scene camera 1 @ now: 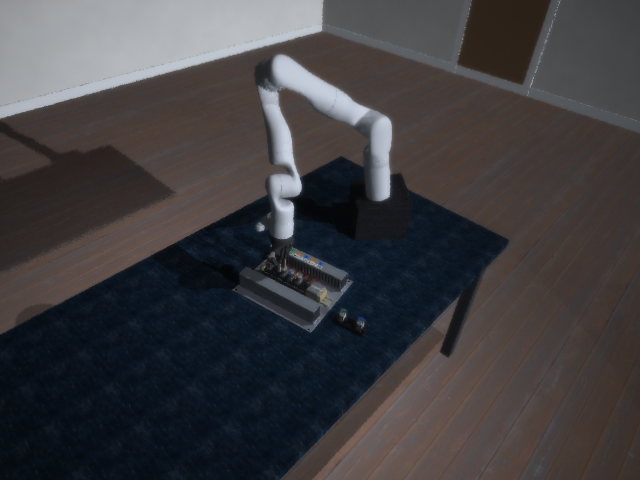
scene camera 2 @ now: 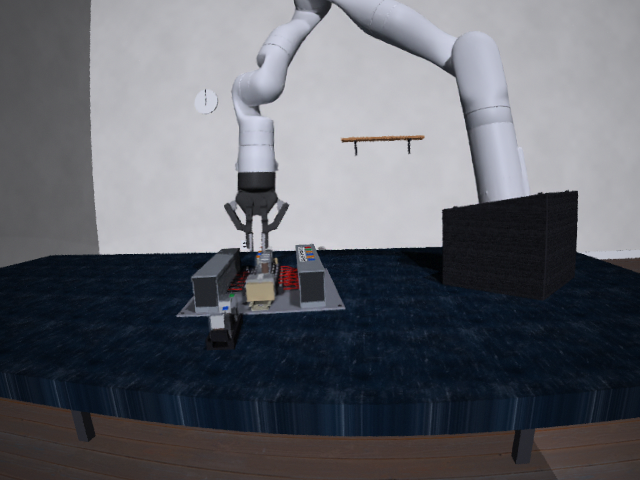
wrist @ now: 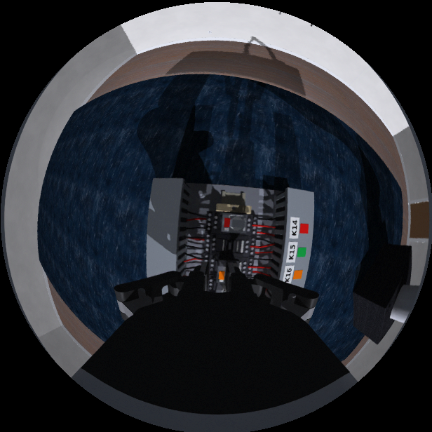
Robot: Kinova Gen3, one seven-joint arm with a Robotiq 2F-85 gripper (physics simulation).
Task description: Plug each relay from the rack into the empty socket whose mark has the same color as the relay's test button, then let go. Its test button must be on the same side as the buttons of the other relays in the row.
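Frame: origin at the arm's base, x left, y ahead, z down, level; metres.
Seen in the pictures: gripper, fingertip midpoint: (scene camera 1: pixel 279 268) (scene camera 2: pixel 257 251); arm's base at its link origin: (scene camera 1: pixel 377 194) (scene camera 2: pixel 502 200).
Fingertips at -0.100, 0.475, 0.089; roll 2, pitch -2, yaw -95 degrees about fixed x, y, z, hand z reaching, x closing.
Offsets run from my fingertips to a thing's top centre, as dx, dy, dz. "pt": to the spot under its first point.
The rack @[+0.295, +0.014, +0.046] (scene camera 1: pixel 350 323) (scene camera 2: pixel 220 345) holds a green-button relay @[+0.263, +0.016, +0.020] (scene camera 1: pixel 343 314) and a blue-button relay @[+0.327, +0.013, +0.020] (scene camera 1: pixel 360 323) (scene camera 2: pixel 218 321). My gripper (scene camera 1: pixel 282 267) (scene camera 2: pixel 257 249) (wrist: pixel 216 269) points down over the relay row, its fingers slightly apart with nothing held. In the wrist view an orange-button relay (wrist: pixel 220 284) shows between the fingertips; contact cannot be told. The red-button relay (wrist: pixel 236 223) is seated, its button on the view's left side. Between these two is the empty socket (wrist: pixel 230 246), level with the green mark (wrist: pixel 301 252) at K15. The blue-marked empty socket is unclear.
Grey ducts (scene camera 1: pixel 279 294) (scene camera 2: pixel 311 286) (wrist: pixel 167 200) flank the row on the base plate @[pt +0.174, -0.135, +0.066] (scene camera 2: pixel 330 303). Red and black wires run between ducts and sockets. A beige block @[+0.138, -0.019, +0.022] (scene camera 1: pixel 316 292) (scene camera 2: pixel 260 289) stands at the row's end towards the rack. The robot's black pedestal (scene camera 1: pixel 381 217) (scene camera 2: pixel 496 248) stands off to one side.
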